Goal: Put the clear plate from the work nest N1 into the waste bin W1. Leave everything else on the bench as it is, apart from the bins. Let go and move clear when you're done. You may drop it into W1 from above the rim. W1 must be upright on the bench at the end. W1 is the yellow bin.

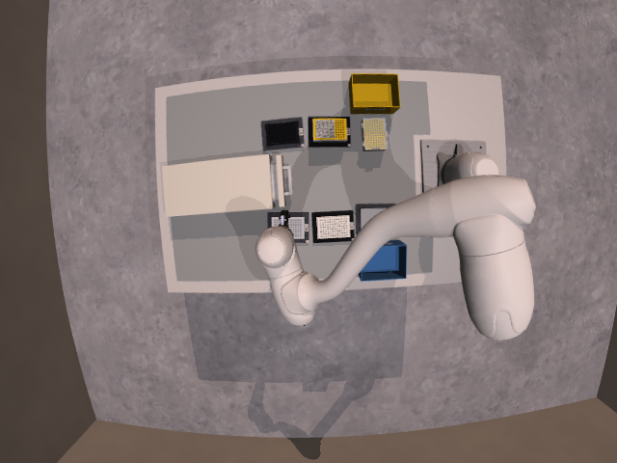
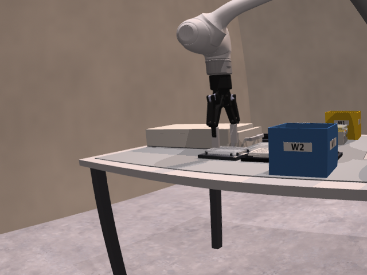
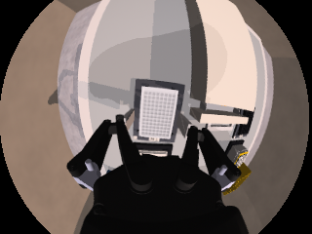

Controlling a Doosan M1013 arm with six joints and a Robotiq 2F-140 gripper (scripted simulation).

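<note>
My gripper is now 4 cm above the clear plate. The rest, counted from my hand: blue bin W2: 37 cm behind, 10 cm to the left, 2 cm below; white plate: 18 cm behind, 4 cm below, 1 cm to the right; black plate: 37 cm to the right, 4 cm below, 3 cm ahead.
</note>
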